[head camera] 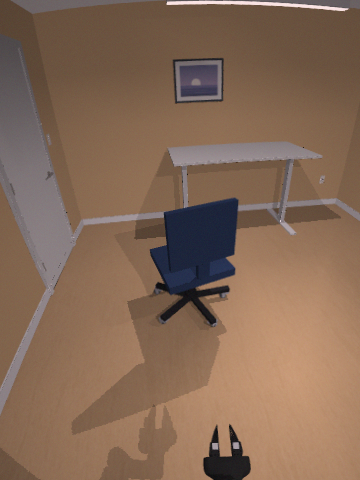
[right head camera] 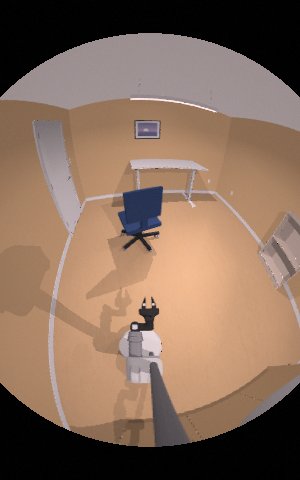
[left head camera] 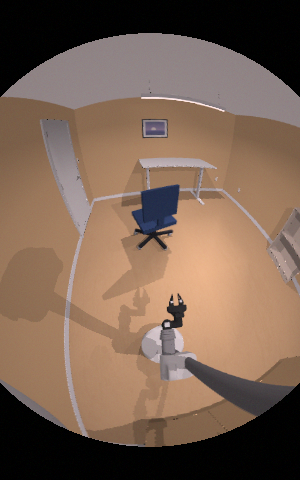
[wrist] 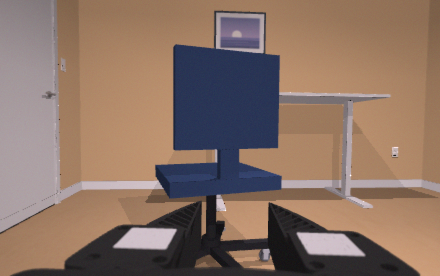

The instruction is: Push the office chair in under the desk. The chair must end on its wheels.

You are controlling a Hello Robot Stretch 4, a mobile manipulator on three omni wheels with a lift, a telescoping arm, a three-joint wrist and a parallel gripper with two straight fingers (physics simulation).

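Places are measured from the robot's base along level axes (x left, y down, z back), in millimetres.
Pixels of known places: gripper, fingertip midpoint: [head camera: 223, 425] [right head camera: 147, 295] [left head camera: 174, 293] [wrist: 234, 222].
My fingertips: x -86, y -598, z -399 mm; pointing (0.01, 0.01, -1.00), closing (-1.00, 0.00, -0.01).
Behind a point stands the place of what it marks.
A blue office chair [head camera: 202, 235] @[x -57, y -773, z -1322 mm] [left head camera: 161, 204] @[x -69, y -750, z -1327 mm] [right head camera: 143, 205] @[x -60, y -760, z -1324 mm] [wrist: 226, 100] @[x -51, y -755, z -1319 mm] stands upright on its black wheeled base, its backrest toward me and turned slightly. It stands apart from the white desk [head camera: 240, 153] @[x -521, y -922, z -2675 mm] [left head camera: 175, 163] @[x -464, y -922, z -2551 mm] [right head camera: 167, 164] @[x -509, y -922, z -2597 mm] [wrist: 334, 97] @[x -911, y -897, z -2583 mm], in front of the desk's left part; in the wrist view it hides the desk's left side. My gripper [head camera: 223, 427] @[x -86, y -598, z -399 mm] [left head camera: 176, 296] @[x -86, y -598, z -399 mm] [right head camera: 149, 300] @[x -86, y -598, z -399 mm] [wrist: 234, 222] @[x -86, y -598, z -399 mm] is open and empty, pointing forward. It is well short of the chair, and in the head view it lies a little right of the chair's line.
A white door [head camera: 32, 150] @[x 1403, y -1175, z -2212 mm] [wrist: 25, 100] @[x 1389, y -820, z -2097 mm] is in the left wall. A framed picture [head camera: 199, 80] @[x -133, y -1636, z -3183 mm] hangs above the desk. A pale open shelf unit [left head camera: 271, 249] @[x -2249, y -72, z -1030 mm] [right head camera: 263, 254] @[x -2273, y -72, z -1016 mm] lies at the right wall. The desk's right foot [head camera: 287, 228] rests on the floor.
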